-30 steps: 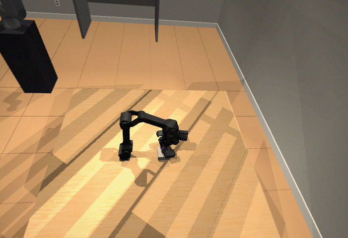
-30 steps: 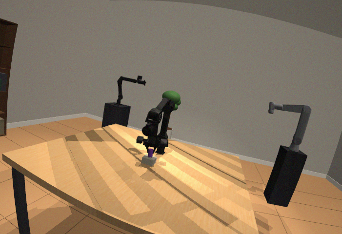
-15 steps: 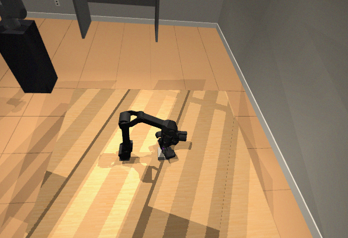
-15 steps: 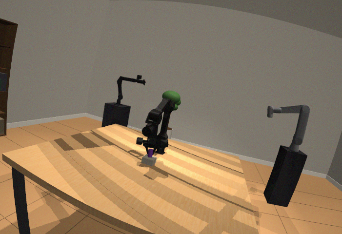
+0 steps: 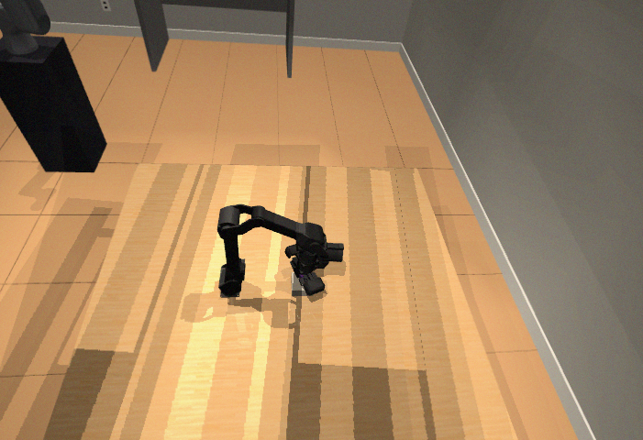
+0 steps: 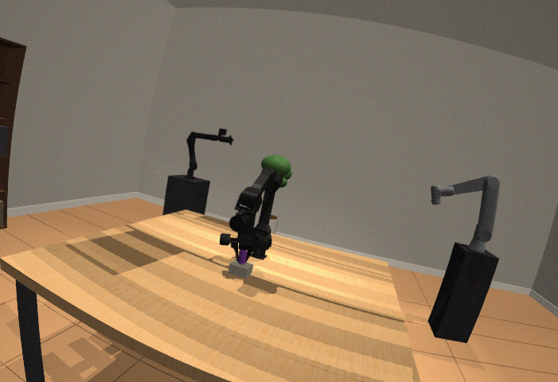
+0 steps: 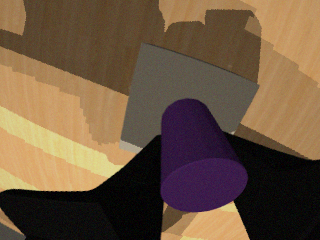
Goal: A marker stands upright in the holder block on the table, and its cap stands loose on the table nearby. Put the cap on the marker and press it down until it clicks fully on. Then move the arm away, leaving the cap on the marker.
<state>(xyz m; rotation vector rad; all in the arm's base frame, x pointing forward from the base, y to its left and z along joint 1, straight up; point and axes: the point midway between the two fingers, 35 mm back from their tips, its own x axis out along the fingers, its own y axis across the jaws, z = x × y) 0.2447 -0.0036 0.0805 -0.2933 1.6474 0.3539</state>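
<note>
The purple cap is 1 cm ahead of my gripper tip and 2 cm above it. Also, from my gripper tip: pale holder block (1 cm ahead, 3 cm below).
</note>
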